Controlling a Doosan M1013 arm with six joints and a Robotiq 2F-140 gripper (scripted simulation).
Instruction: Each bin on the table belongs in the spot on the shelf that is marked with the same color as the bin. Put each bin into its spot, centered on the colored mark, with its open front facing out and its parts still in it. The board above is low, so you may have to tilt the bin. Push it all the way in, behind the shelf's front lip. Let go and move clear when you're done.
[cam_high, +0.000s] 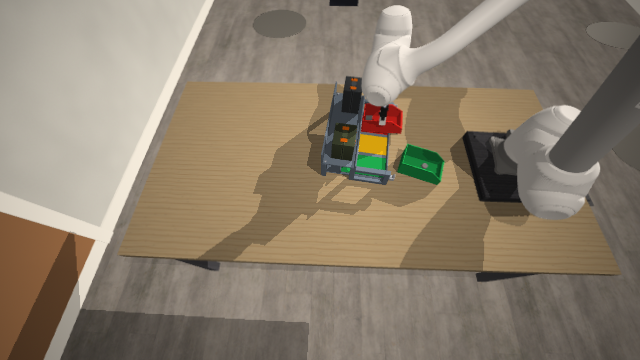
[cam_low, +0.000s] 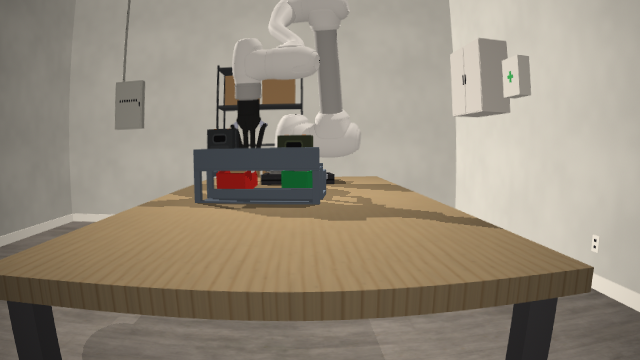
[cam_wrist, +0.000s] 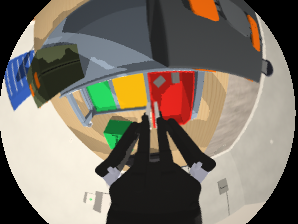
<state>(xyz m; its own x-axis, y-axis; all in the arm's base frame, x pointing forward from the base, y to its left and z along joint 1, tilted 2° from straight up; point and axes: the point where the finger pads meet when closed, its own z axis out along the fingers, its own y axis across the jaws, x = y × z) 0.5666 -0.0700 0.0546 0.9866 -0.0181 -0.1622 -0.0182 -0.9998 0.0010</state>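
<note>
The red bin is 60 mm below my hand, 50 mm to the right of it and 10 mm behind it. Round my hand: green bin: 180 mm behind, 160 mm to the left, 70 mm below.
</note>
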